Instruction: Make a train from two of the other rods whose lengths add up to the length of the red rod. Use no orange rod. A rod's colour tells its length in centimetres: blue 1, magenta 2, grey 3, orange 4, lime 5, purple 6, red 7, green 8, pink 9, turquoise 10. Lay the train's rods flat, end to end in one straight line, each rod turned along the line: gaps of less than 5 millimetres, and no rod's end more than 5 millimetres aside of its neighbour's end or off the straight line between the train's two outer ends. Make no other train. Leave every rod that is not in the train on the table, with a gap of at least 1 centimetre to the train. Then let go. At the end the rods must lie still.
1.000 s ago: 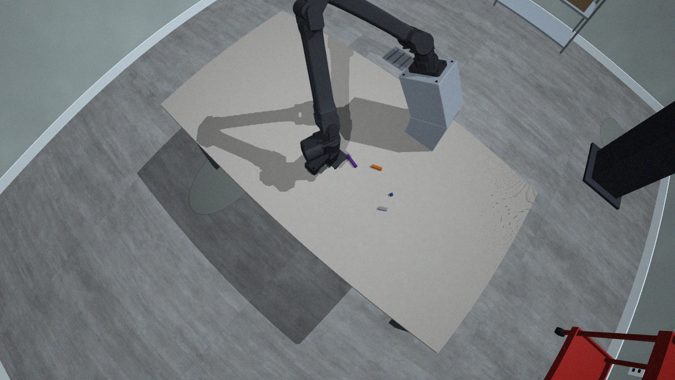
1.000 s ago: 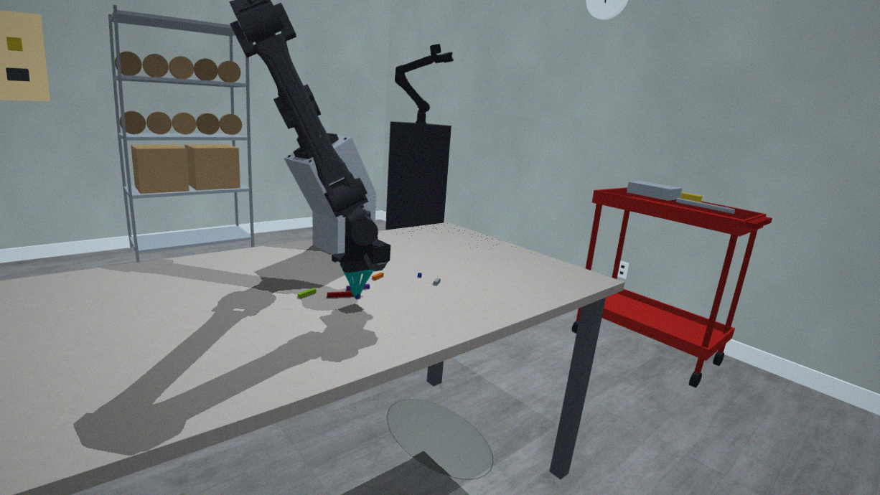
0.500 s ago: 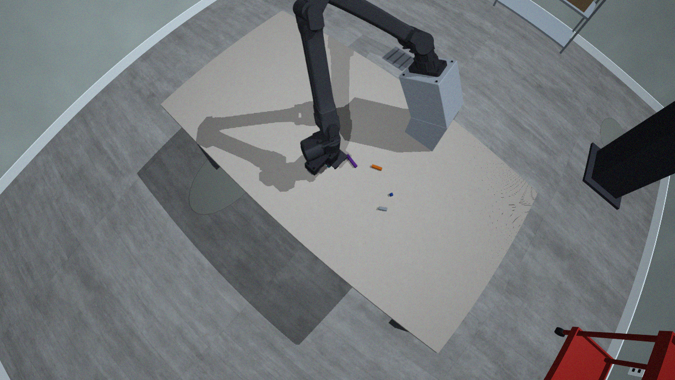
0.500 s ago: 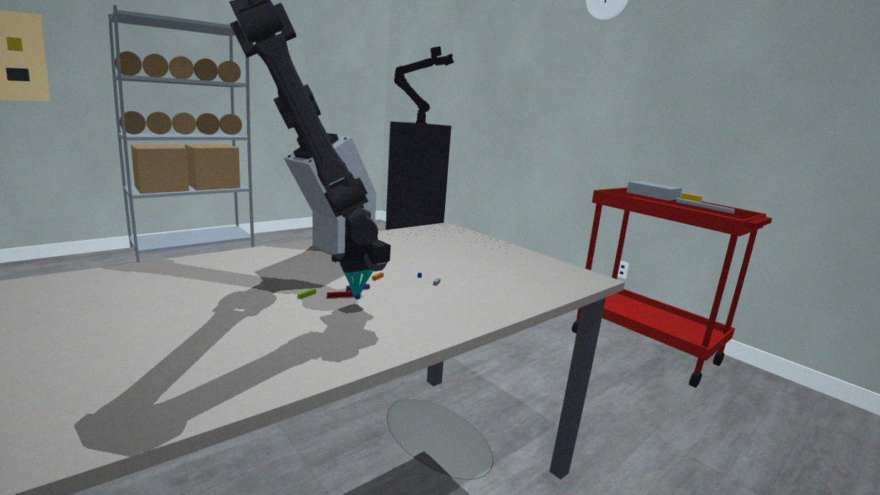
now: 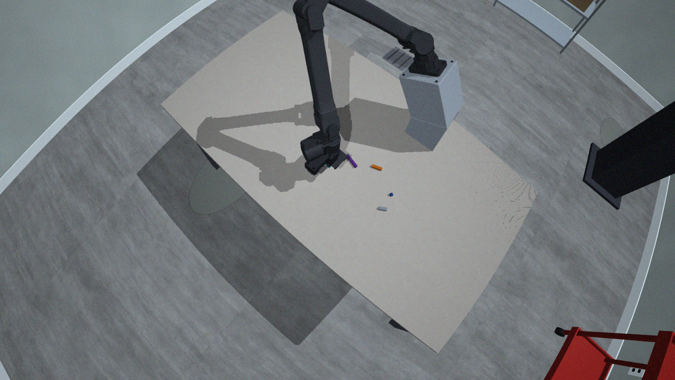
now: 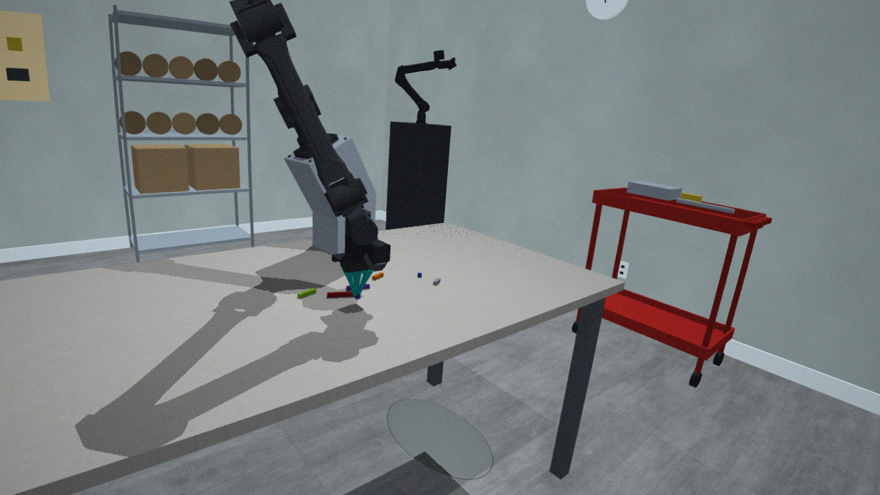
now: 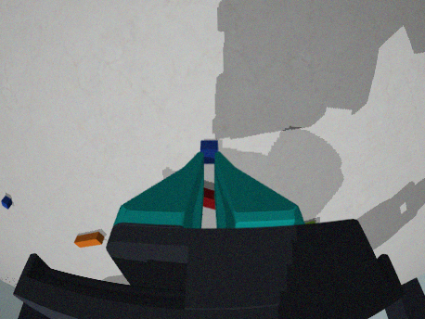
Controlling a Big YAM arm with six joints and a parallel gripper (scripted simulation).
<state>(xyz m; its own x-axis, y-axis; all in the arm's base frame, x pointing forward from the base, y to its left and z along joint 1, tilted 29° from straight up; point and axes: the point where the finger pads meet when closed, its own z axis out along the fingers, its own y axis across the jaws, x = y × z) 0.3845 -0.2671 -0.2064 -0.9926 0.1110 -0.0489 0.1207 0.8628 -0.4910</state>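
My gripper is now 5 cm past the red rod, 2 cm above it and 1 cm to the left of it. The rest, counted from my hand: lime rod: 11 cm behind, 7 cm to the right, 2 cm below; then orange rod: 15 cm to the left, 10 cm behind, 2 cm below; then purple rod: 7 cm behind, 5 cm to the left, 2 cm below.
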